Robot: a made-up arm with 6 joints.
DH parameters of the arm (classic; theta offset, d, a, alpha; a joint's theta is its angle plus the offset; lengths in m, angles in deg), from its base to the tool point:
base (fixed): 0 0.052 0 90
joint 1: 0 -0.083 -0.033 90
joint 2: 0 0.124 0.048 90
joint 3: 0 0.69 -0.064 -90
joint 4: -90 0.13 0.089 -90
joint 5: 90 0.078 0.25 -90
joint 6: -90 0.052 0.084 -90
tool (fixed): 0 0.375 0 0
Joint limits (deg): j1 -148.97..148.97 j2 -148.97..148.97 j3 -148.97..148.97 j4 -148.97..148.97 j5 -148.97..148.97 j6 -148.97..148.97
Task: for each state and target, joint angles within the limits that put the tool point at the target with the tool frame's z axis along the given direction. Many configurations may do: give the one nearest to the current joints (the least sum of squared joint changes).
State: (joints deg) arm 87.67 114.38 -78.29 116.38 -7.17 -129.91
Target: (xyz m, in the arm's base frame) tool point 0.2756 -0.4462 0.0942 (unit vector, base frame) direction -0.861 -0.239 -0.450
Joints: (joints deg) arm 39.52 116.65 -120.59 148.75 40.37 -148.97
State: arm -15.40 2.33 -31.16 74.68 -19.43 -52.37
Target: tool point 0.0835 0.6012 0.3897 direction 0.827 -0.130 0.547
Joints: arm -32.32 -34.78 -20.78 70.45 -29.02 -30.51
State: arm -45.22 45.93 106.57 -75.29 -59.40 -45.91
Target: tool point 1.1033 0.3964 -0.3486 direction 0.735 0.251 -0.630
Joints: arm -13.54 70.63 102.25 -51.04 -59.19 -73.98
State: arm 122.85 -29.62 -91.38 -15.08 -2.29 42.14
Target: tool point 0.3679 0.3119 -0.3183 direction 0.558 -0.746 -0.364
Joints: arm 119.01 -24.60 -74.22 4.33 32.90 29.70
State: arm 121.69 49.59 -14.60 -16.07 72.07 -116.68
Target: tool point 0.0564 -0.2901 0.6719 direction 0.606 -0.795 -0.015
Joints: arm 133.92 98.58 25.56 6.04 94.85 -78.07
